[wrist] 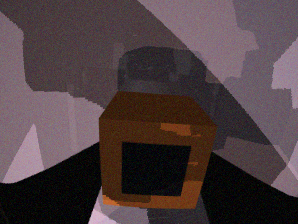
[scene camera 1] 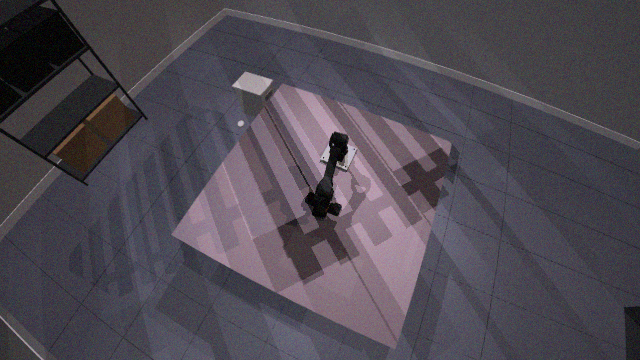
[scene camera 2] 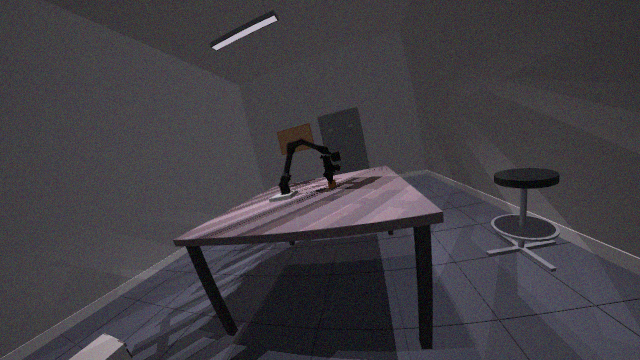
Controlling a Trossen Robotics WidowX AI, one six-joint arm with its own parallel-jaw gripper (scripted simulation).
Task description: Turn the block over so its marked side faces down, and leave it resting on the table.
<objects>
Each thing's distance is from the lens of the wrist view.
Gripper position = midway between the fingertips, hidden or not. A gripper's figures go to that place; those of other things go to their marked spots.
gripper (wrist: 152, 151): 10 cm
block (wrist: 155, 149): 8 cm
</objects>
